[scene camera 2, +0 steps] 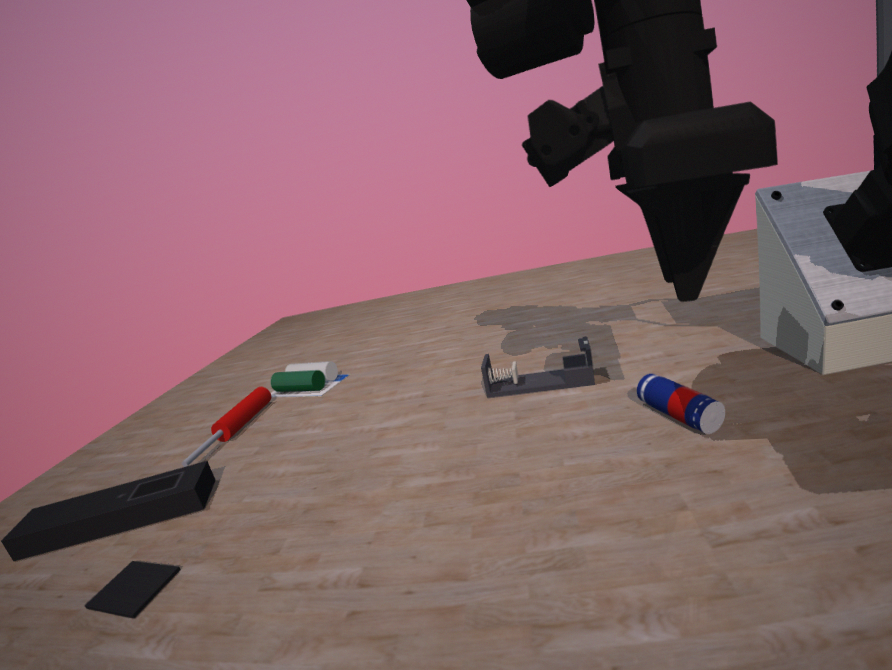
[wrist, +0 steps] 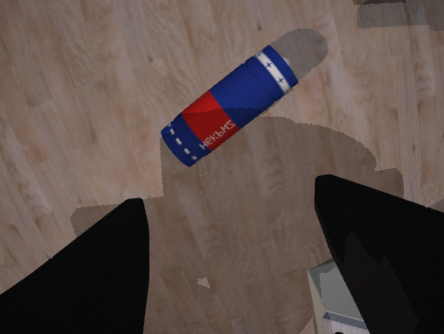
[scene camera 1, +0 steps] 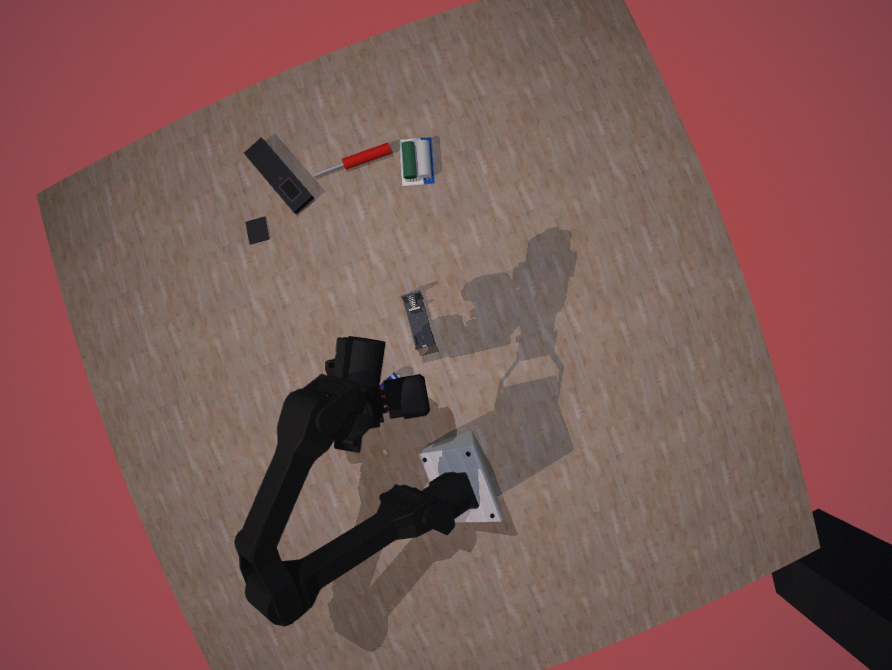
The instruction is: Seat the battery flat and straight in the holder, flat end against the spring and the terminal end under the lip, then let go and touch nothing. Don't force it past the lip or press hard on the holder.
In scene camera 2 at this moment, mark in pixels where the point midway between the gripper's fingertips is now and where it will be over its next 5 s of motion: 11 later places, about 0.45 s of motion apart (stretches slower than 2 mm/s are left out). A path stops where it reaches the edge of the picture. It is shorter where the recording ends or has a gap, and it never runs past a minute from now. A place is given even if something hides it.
My gripper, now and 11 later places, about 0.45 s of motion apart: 680, 290; 674, 328; 674, 349; 673, 375; 675, 401; 678, 407; 671, 353; 613, 331; 559, 314; 531, 304; 542, 324; 555, 343
